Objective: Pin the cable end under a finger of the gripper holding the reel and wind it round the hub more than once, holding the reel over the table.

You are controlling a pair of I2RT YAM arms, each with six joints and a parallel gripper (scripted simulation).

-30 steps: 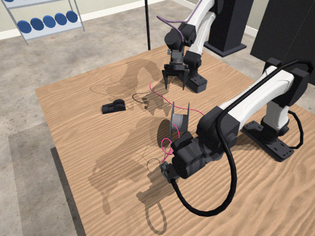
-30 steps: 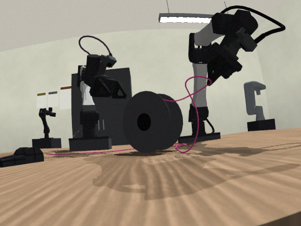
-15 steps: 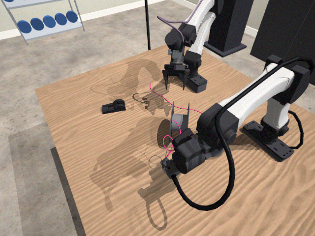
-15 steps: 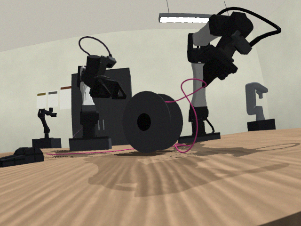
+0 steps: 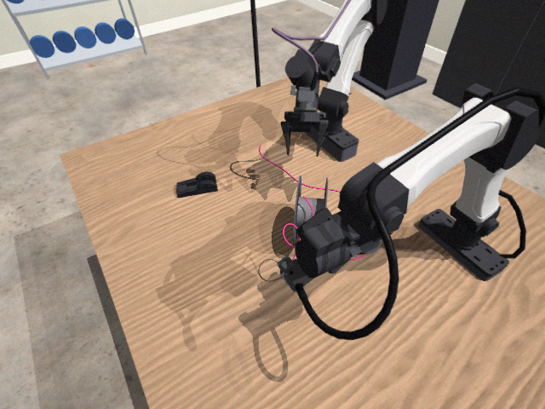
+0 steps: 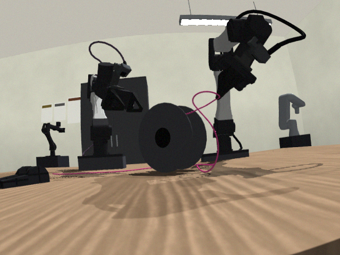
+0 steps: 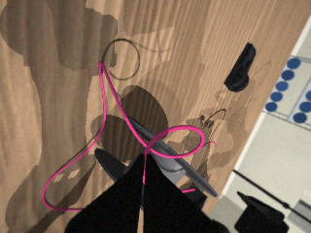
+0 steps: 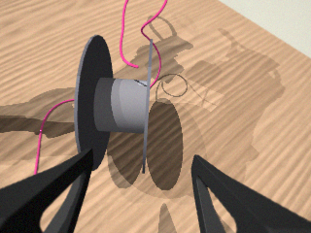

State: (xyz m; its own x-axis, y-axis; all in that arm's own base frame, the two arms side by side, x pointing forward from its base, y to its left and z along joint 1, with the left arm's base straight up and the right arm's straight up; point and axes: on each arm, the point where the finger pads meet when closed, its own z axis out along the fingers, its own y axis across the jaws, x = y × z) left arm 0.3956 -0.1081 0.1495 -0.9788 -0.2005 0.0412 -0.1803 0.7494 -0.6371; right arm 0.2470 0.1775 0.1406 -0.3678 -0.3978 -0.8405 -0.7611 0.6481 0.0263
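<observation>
Now: the dark grey reel 10 cm behind my left hand, 12 cm to the right of it and 8 cm below it. From my left hand the other things lie so: small grey tool (6 cm ahead, 37 cm to the left, 17 cm below); small black device (8 cm ahead, 45 cm to the right, 15 cm below).
Now: the dark grey reel 11 cm to the left of my right hand, 10 cm below it and 5 cm ahead of it. The rest, counted from my right hand: small grey tool 59 cm to the left, 20 cm ahead, 19 cm below; small black device 23 cm to the right, 23 cm ahead, 17 cm below.
</observation>
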